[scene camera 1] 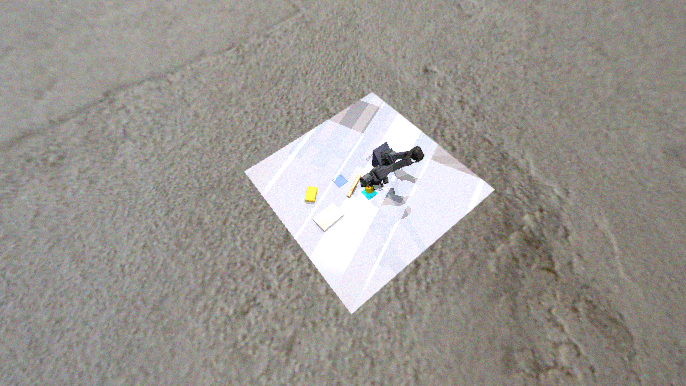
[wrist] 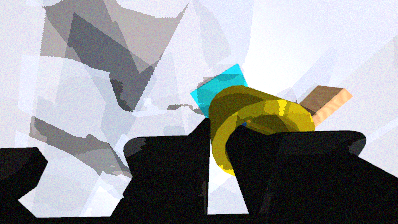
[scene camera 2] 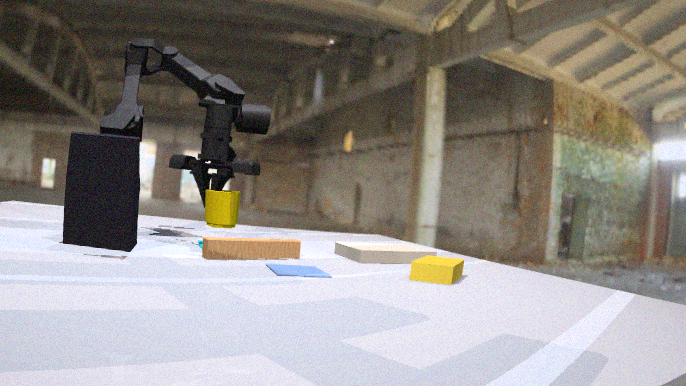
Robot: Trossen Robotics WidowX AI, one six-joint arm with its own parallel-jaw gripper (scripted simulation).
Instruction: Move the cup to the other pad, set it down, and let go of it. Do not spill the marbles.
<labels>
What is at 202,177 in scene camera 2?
My gripper.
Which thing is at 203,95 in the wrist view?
A cyan pad.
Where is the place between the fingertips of my gripper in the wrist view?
214,121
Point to a wooden bar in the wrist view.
324,100
</labels>
